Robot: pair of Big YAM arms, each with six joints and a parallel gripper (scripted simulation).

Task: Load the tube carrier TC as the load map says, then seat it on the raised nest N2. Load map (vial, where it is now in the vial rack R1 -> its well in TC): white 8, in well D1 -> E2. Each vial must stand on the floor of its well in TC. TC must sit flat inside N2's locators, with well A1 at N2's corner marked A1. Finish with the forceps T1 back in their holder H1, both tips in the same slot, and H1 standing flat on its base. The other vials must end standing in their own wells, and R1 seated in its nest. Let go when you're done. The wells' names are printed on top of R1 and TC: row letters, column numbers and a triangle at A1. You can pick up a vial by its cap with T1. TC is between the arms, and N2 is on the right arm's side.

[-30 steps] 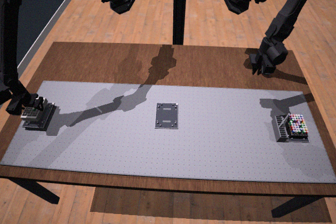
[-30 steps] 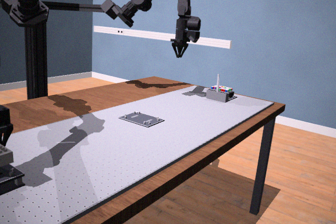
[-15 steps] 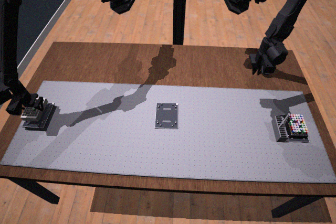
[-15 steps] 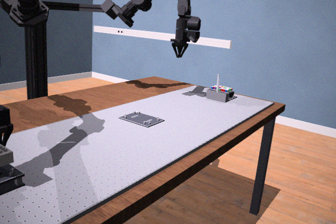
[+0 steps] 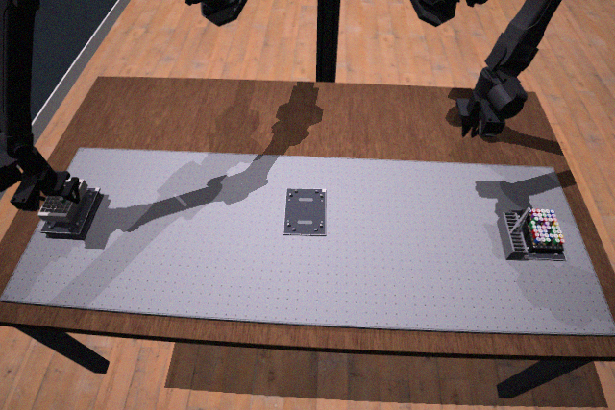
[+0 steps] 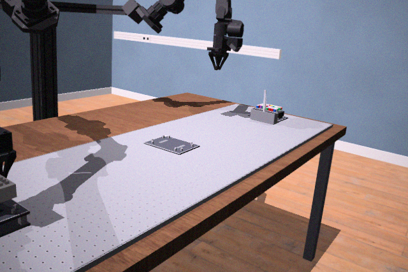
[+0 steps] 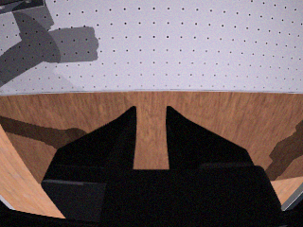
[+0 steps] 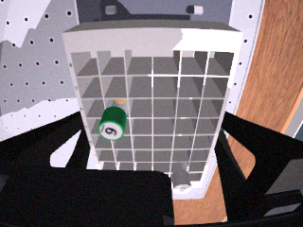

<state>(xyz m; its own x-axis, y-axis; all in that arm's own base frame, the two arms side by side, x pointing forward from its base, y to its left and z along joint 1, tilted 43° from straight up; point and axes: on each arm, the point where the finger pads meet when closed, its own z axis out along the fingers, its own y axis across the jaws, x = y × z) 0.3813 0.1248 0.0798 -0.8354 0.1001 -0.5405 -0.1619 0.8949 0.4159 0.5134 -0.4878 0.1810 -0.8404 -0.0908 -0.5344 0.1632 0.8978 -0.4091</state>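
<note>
Right now the tube carrier TC is right at my right hand. Also, from my right hand: forceps holder H1: 1260 mm to the left, 90 mm ahead, 70 mm below.
</note>
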